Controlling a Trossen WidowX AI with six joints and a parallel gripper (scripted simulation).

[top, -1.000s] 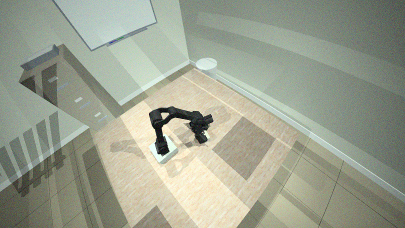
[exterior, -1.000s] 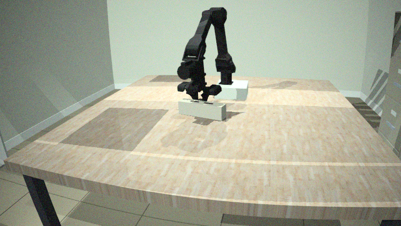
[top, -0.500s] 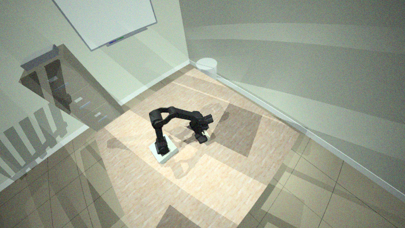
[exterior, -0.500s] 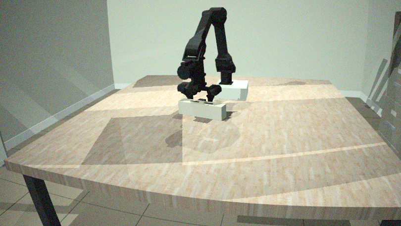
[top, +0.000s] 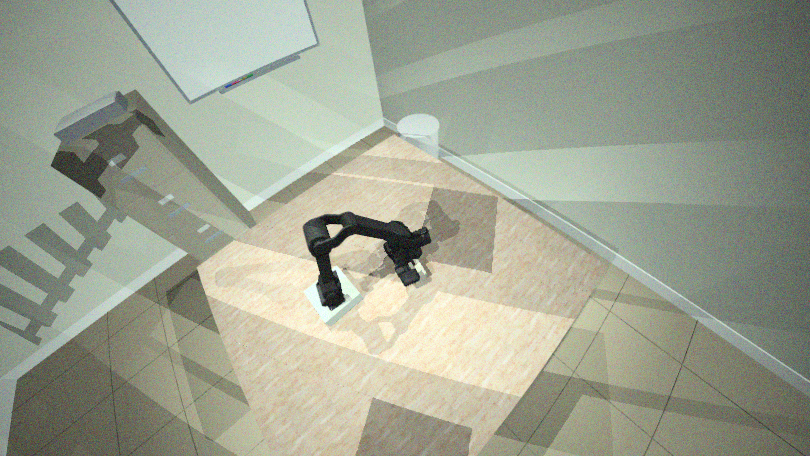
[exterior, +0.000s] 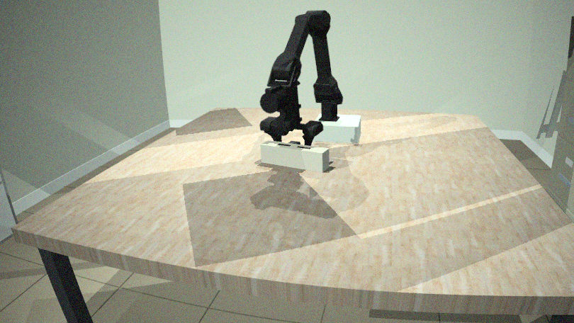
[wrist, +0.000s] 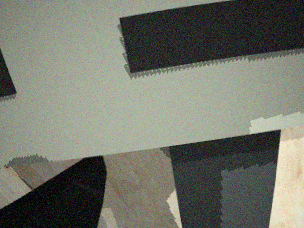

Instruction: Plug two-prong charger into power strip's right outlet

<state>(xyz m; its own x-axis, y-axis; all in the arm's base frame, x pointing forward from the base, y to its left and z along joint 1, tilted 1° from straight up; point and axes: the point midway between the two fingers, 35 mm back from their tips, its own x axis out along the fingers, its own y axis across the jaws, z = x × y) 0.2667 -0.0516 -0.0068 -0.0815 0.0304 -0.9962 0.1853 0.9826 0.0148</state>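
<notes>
My gripper tip is now 2 cm short of the charger and 1 cm below it.
</notes>
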